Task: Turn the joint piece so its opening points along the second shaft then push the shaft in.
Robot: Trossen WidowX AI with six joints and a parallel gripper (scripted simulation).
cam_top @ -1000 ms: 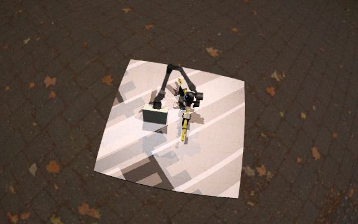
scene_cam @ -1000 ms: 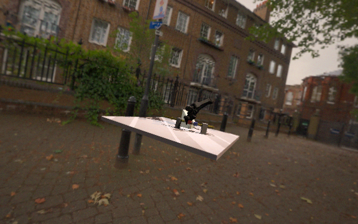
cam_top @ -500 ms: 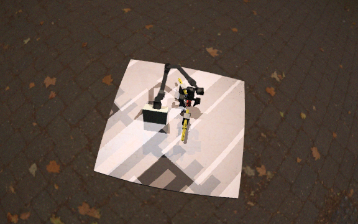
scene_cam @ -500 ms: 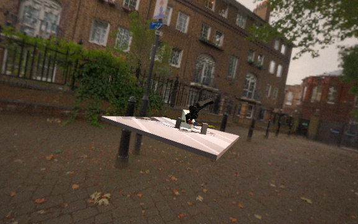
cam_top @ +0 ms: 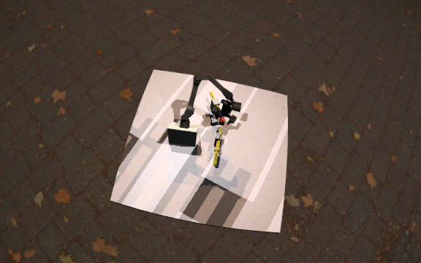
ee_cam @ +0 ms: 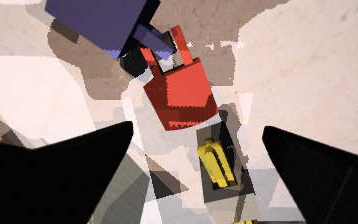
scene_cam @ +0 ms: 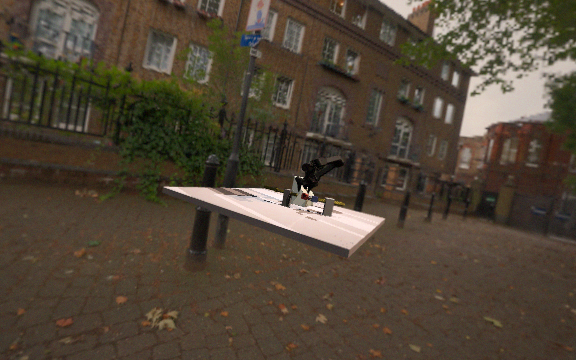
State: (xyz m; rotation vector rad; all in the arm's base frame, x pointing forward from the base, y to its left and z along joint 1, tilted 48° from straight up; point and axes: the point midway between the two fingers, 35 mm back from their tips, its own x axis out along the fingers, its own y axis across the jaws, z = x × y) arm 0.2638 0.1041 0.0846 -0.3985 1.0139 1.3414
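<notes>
My gripper tip is now 3 cm above the red square joint piece and 2 cm to the right of it.
</notes>
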